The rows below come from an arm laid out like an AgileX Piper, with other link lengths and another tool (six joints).
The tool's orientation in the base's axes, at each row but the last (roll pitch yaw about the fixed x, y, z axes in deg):
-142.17 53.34 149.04
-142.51 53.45 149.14
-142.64 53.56 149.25
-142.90 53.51 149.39
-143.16 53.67 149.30
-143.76 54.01 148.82
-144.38 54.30 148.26
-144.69 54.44 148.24
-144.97 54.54 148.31
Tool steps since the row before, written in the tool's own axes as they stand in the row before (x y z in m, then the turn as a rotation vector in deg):
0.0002 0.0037 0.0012 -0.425 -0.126 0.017
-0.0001 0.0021 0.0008 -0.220 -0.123 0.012
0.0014 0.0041 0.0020 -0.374 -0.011 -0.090
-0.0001 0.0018 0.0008 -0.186 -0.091 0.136
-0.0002 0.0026 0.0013 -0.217 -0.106 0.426
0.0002 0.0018 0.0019 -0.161 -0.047 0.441
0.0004 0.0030 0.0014 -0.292 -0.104 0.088
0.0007 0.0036 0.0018 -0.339 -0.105 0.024
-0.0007 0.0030 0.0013 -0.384 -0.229 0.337
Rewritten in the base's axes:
0.0032 0.0006 -0.0021 0.117 -0.198 0.379
0.0020 0.0002 -0.0011 0.014 -0.130 0.216
0.0032 0.0005 -0.0035 0.160 -0.042 0.347
0.0017 0.0001 -0.0009 0.054 -0.211 0.118
0.0026 0.0000 -0.0014 0.129 -0.472 0.010
0.0019 -0.0007 -0.0017 0.153 -0.442 -0.062
0.0026 0.0003 -0.0020 0.081 -0.210 0.231
0.0031 0.0003 -0.0026 0.087 -0.171 0.300
0.0032 0.0000 -0.0010 0.090 -0.503 0.229

